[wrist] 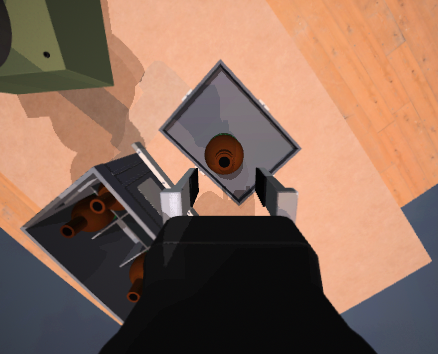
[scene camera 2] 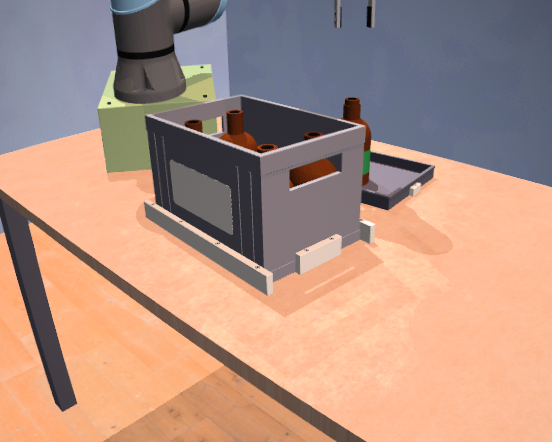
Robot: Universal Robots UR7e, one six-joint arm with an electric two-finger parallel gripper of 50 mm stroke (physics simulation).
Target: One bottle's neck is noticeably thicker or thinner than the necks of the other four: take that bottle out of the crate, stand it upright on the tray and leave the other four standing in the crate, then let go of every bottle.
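Frame: origin at the arm's base, x ahead, y left, z up, level; millimetres.
Seen in the pictures: gripper, fingertip midpoint: [wrist: 226, 179] [scene camera 2: 354, 27]; arm's base at its link origin: [scene camera 2: 150, 90].
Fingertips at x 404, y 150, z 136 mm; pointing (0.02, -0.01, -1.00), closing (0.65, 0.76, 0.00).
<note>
Pixels of each thing's middle, then the offset from my fingertips to it.
- brown bottle with a green label, body centre: [scene camera 2: 350, 140] [wrist: 224, 154] 201 mm down, 5 mm ahead, 6 mm right
- dark-rimmed tray at the middle of its body: [scene camera 2: 353, 171] [wrist: 230, 139] 270 mm down, 3 mm back, 20 mm left
- grey crate at the middle of its body: [scene camera 2: 251, 176] [wrist: 135, 232] 196 mm down, 5 mm ahead, 262 mm right
A brown bottle with a green label [scene camera 2: 366, 161] [wrist: 224, 154] stands upright on the dark-rimmed tray [scene camera 2: 411, 175] [wrist: 260, 104], near one corner. My gripper [scene camera 2: 354, 24] [wrist: 226, 179] is open and empty, high above the tray and clear of the bottle. The grey crate [scene camera 2: 310, 215] [wrist: 60, 199] holds the other brown bottles; in the scene view four necks show: a left one [scene camera 2: 193, 125], a taller-looking one [scene camera 2: 235, 122], a front one [scene camera 2: 267, 149] and a right one [scene camera 2: 313, 136]. Their lower parts are hidden by the crate walls. The gripper body hides part of the crate in the wrist view.
Pale fixing strips [scene camera 2: 207, 245] [scene camera 2: 318, 254] lie along the crate's base. The crate stands beside the tray, its walls rising well above the tray's low rim. The green robot base block [scene camera 2: 127, 135] [wrist: 82, 45] stands behind the crate.
</note>
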